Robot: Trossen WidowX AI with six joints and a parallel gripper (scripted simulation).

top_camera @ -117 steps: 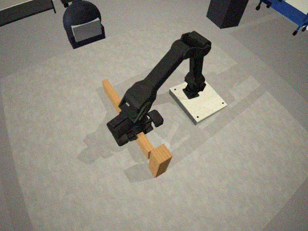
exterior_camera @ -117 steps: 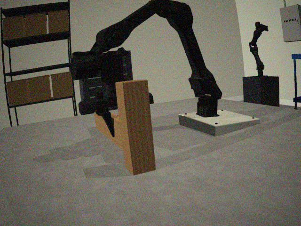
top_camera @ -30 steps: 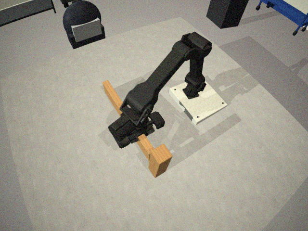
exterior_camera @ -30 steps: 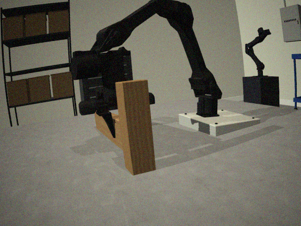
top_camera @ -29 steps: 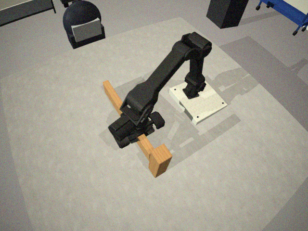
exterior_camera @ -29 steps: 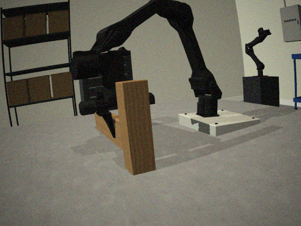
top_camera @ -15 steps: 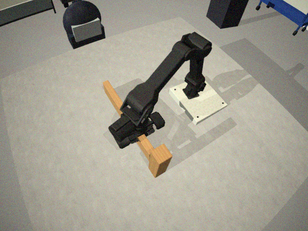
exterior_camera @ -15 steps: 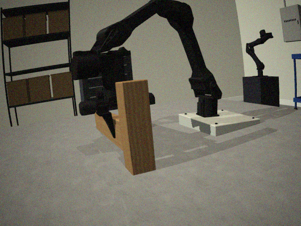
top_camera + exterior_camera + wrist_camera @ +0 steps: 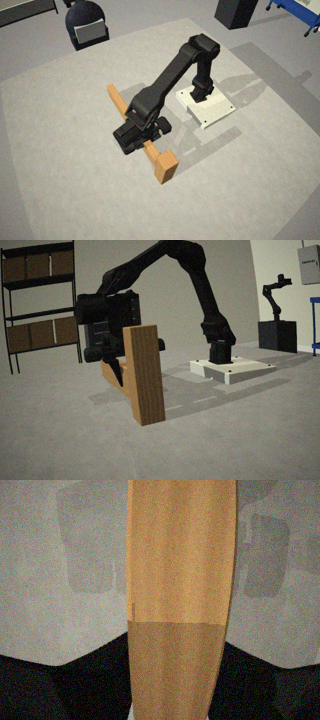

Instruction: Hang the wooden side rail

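Right now my gripper tip is 13 cm to the right of the headboard post, 4 cm below it and 2 cm past it.
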